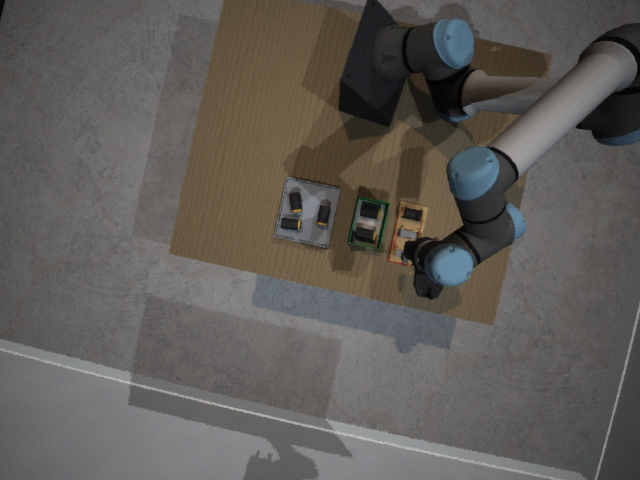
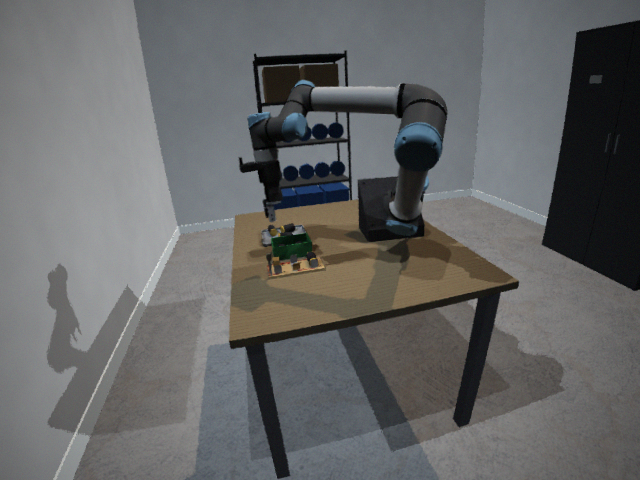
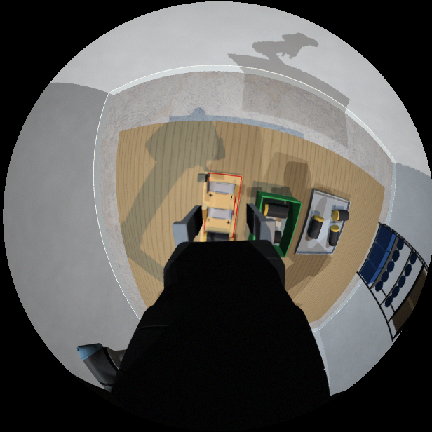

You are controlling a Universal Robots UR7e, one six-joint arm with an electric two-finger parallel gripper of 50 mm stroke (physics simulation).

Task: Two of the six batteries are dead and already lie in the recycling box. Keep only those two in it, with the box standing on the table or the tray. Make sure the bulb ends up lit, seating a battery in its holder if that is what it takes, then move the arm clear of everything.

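Places are measured from the arm's base along level axes (x right, y ahead, z up), in metres.
Pixels of known places: gripper, between the fingertips: (image 2: 271,219); arm's base, origin of its link: (image 1: 390,54).
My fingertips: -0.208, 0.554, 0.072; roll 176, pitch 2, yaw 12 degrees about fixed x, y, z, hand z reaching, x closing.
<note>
Ahead of a thing's pixels: the offset from my fingertips to its top centre, as dx, dy, dz. "spot": to the spot under its first point. Level surfaces: height alone.
My gripper (image 1: 408,251) (image 2: 270,217) (image 3: 223,213) is open and empty, above the orange holder board @[spot: -0.015, -0.101, -0.188] (image 1: 412,224) (image 2: 305,267) (image 3: 220,200). One dark battery @[-0.006, -0.131, -0.152] (image 1: 412,213) (image 2: 311,259) (image 3: 217,237) sits in the board's end holder; two grey holders (image 3: 221,188) (image 3: 219,213) are empty. The green recycling box @[+0.127, -0.065, -0.138] (image 1: 385,227) (image 2: 292,246) (image 3: 294,225) stands upright beside the board with two batteries @[spot: +0.132, -0.106, -0.162] (image 1: 370,210) (image 1: 364,235) inside. Three batteries @[+0.371, -0.066, -0.161] (image 1: 295,202) @[+0.366, +0.005, -0.161] (image 1: 291,224) @[+0.272, -0.050, -0.161] (image 1: 323,214) lie on the grey tray @[+0.326, -0.046, -0.186] (image 1: 310,238) (image 3: 312,247). I cannot make out the bulb or whether it is lit.
The box stands between the board and the tray on the wooden table @[dz -0.198] (image 1: 232,155) (image 2: 361,289) (image 3: 260,145). A small dark block (image 3: 202,177) is at a corner of the board. The black robot base (image 1: 369,72) (image 2: 369,211) stands on the table, and a shelf rack (image 2: 348,155) stands behind it.
</note>
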